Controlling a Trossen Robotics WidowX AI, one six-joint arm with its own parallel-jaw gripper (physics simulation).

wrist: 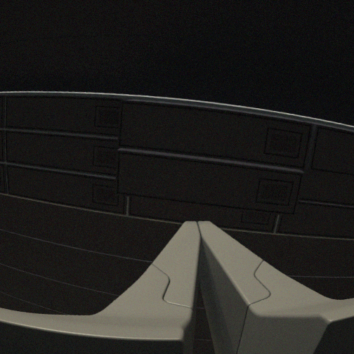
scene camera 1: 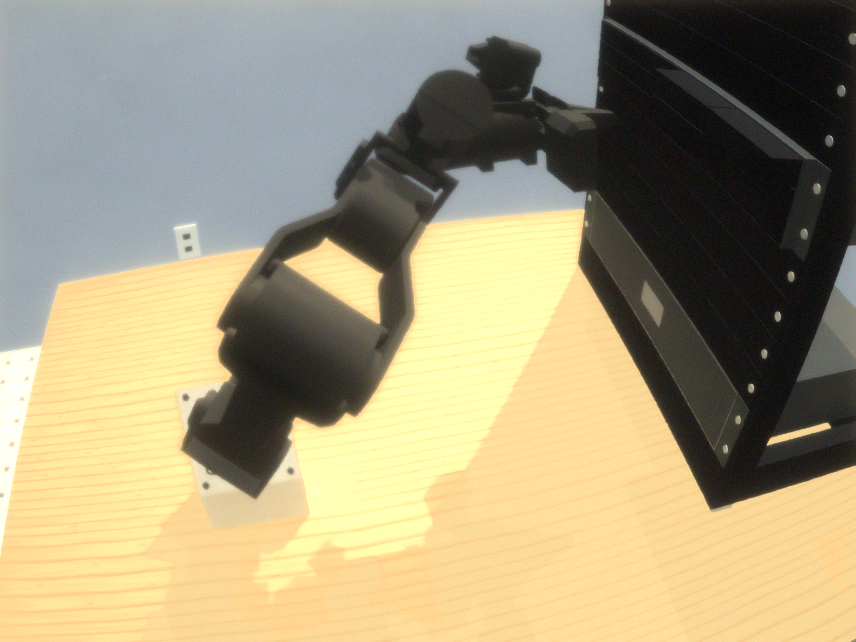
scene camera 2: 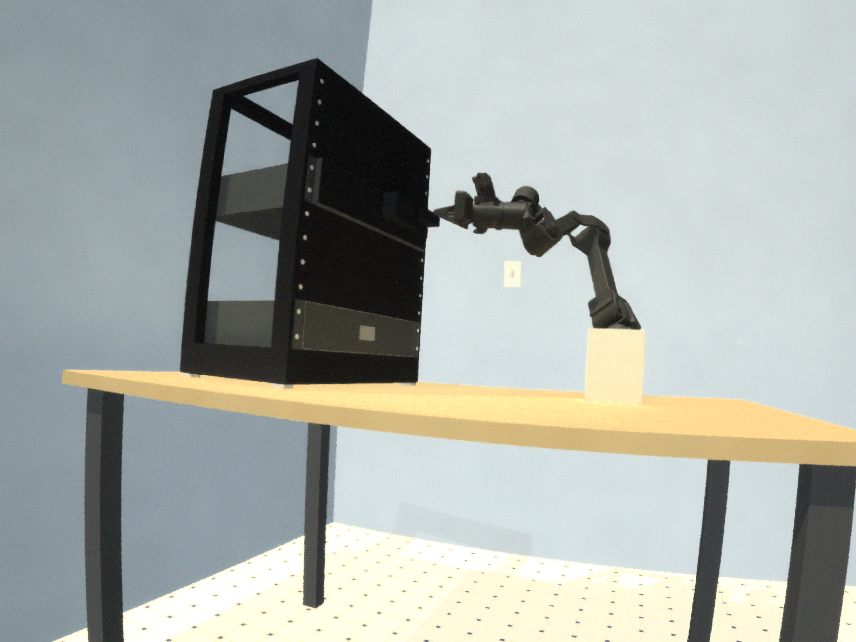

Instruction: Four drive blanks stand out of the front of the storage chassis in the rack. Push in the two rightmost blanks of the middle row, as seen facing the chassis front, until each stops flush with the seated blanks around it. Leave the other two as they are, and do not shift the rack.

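Where they show: gripper, fingertip midpoint: (scene camera 1: 613, 117) (scene camera 2: 433, 212); arm's base, link origin: (scene camera 1: 234, 443) (scene camera 2: 617, 353).
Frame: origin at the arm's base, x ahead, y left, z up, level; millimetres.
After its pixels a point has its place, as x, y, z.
Note:
The storage chassis (scene camera 1: 705, 158) @[461, 13, 272] (scene camera 2: 366, 224) @[494, 173, 241] (wrist: 7, 112) is black, in the dark rack (scene camera 1: 726, 483) @[504, -131, -43] (scene camera 2: 300, 138) @[530, 373, 360]. In the wrist view, an upper blank (wrist: 200, 125) and a middle-row blank (wrist: 195, 172) look nearer than the left column; their depth is hard to judge. The bottom-row blank (wrist: 175, 206) is partly covered by the middle one. In scene camera 2, a dark block (scene camera 2: 397, 207) @[454, 116, 290] stands out of the front. Which column each belongs to is unclear. My gripper (scene camera 1: 611, 117) @[387, 75, 286] (scene camera 2: 436, 213) @[387, 75, 286] (wrist: 196, 232) is shut and empty, near the chassis front; contact cannot be told.
A grey panel (scene camera 1: 618, 255) @[508, 235, 15] (scene camera 2: 331, 328) @[508, 251, 18] with a pale label fills the rack's bottom. Round screws line the rack's front posts. The rack and the arm's pale base block (scene camera 1: 255, 507) @[8, -32, -68] (scene camera 2: 615, 366) @[-1, 44, -26] stand on the wooden table (scene camera 1: 449, 386) @[256, 149, -97] (scene camera 2: 484, 414) @[125, 455, -97]. The chassis front is very dark.

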